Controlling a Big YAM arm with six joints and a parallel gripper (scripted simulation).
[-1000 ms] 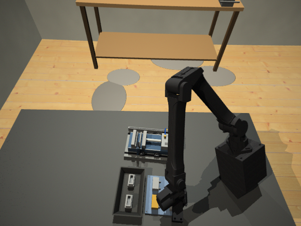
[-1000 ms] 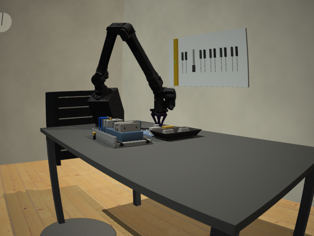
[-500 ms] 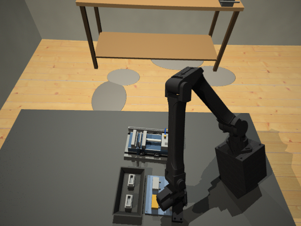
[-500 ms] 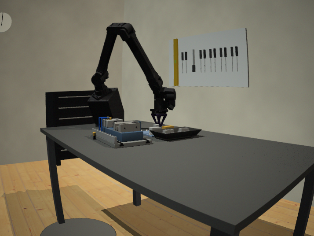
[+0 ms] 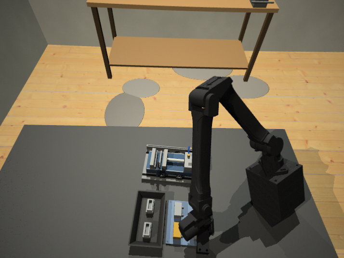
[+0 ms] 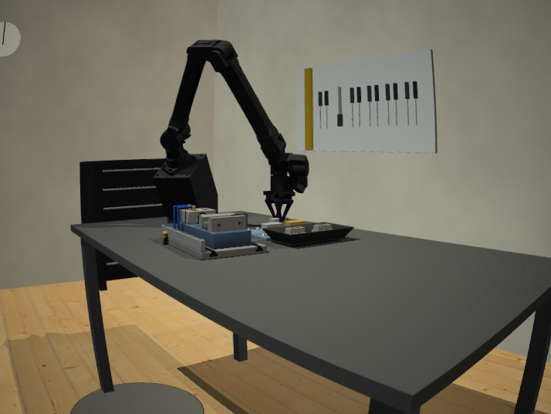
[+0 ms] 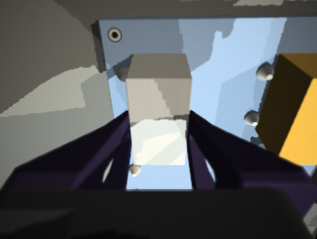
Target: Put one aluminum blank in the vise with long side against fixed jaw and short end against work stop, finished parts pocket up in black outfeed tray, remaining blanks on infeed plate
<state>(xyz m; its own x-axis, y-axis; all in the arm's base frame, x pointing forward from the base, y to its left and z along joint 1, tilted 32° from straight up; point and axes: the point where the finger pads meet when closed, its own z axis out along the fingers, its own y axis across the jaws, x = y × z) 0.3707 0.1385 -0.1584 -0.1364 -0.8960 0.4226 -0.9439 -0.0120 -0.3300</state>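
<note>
Now: the gray aluminum blank 2 cm below my hand. The rest, counted from my hand: brass blank 9 cm ahead, 2 cm below, 1 cm to the right; then infeed plate 5 cm to the right, 4 cm below, 4 cm ahead; then work stop rod 30 cm to the right, 16 cm ahead, 5 cm above.
</note>
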